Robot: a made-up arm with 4 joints. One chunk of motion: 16 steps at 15 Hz.
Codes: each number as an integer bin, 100 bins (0 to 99) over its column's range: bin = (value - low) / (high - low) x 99, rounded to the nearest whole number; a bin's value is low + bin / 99 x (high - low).
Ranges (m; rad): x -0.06..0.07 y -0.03..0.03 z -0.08..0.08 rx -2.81..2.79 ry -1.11..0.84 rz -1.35..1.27
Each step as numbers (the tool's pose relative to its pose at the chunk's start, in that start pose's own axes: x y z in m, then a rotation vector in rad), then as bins.
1 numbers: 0.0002 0.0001 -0.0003 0.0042 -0.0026 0.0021
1 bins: 46 50 49 50 56 51
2 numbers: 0.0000 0.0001 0.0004 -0.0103 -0.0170 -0.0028
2 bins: 46 50 50 49 55 51
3 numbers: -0.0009 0.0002 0.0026 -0.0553 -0.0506 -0.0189
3 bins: 45 50 51 49 54 50
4 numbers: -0.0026 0.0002 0.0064 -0.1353 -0.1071 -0.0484
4 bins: 44 50 53 47 51 49
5 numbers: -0.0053 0.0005 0.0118 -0.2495 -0.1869 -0.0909
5 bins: 42 50 57 45 47 48
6 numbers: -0.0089 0.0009 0.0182 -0.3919 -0.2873 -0.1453
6 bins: 39 51 61 43 42 46
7 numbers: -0.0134 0.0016 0.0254 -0.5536 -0.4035 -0.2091
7 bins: 35 52 65 40 36 43
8 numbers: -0.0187 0.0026 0.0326 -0.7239 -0.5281 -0.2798
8 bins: 31 54 70 37 30 40
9 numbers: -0.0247 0.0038 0.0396 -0.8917 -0.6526 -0.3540
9 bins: 27 56 74 34 23 38
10 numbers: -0.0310 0.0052 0.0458 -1.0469 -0.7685 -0.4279
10 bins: 22 58 78 31 17 35
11 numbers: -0.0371 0.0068 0.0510 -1.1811 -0.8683 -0.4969
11 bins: 17 61 81 29 12 32
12 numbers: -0.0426 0.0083 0.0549 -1.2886 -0.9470 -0.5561
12 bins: 13 63 83 27 8 30
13 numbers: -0.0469 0.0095 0.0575 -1.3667 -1.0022 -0.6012
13 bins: 10 65 85 26 5 28
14 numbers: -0.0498 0.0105 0.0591 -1.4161 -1.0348 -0.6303
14 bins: 8 67 86 25 4 27
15 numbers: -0.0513 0.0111 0.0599 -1.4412 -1.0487 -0.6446
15 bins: 7 68 87 24 3 27
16 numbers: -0.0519 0.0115 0.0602 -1.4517 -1.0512 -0.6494
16 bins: 6 68 87 24 3 26
